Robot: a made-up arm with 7 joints.
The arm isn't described. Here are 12 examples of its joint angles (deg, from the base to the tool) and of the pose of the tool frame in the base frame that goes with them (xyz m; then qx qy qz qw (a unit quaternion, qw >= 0)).
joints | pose
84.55 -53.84 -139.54 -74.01 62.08 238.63 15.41 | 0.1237 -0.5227 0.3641 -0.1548 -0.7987 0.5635 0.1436
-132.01 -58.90 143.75 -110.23 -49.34 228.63 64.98 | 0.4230 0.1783 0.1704 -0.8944 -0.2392 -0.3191 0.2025
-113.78 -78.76 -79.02 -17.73 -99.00 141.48 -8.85 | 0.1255 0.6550 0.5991 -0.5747 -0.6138 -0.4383 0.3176
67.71 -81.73 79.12 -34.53 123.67 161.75 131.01 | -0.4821 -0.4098 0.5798 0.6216 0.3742 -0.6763 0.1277
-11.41 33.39 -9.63 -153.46 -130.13 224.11 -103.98 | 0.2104 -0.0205 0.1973 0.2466 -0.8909 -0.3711 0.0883
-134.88 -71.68 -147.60 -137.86 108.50 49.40 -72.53 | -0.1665 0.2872 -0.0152 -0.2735 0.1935 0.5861 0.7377
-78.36 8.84 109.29 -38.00 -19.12 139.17 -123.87 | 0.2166 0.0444 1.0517 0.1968 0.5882 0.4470 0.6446
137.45 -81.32 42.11 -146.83 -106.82 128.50 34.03 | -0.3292 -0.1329 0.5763 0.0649 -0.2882 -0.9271 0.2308
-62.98 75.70 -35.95 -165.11 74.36 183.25 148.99 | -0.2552 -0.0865 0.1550 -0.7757 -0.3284 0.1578 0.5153
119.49 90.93 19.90 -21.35 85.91 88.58 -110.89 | -0.4184 0.5956 0.1469 0.1626 -0.5749 0.2258 0.7695
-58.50 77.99 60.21 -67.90 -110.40 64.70 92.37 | 0.6466 -0.2624 0.1680 0.5878 -0.6128 0.0224 0.5277
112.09 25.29 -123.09 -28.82 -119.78 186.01 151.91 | 0.1725 0.2811 0.8828 -0.2246 -0.1484 -0.9539 0.1327
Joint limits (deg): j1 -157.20..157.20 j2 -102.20..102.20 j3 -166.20..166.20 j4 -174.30..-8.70 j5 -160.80..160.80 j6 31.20..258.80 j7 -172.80..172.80
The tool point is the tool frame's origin. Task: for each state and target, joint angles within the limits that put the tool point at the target. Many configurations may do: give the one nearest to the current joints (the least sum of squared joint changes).
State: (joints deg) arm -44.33 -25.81 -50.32 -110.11 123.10 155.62 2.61
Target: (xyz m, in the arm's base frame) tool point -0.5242 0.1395 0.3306
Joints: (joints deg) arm -78.36 -43.27 -100.57 -106.13 116.77 155.38 2.61
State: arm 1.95 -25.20 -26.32 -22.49 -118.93 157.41 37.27
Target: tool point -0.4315 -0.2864 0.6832
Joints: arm 33.41 -72.44 -36.47 -8.70 -123.22 188.82 37.27
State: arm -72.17 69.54 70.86 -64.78 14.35 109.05 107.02
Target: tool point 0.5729 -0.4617 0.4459
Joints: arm -74.91 66.30 72.34 -60.18 14.10 109.74 107.02
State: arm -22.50 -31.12 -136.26 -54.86 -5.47 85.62 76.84
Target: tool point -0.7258 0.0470 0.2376
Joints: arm -24.20 -62.99 -147.88 -59.31 -5.56 88.24 76.84
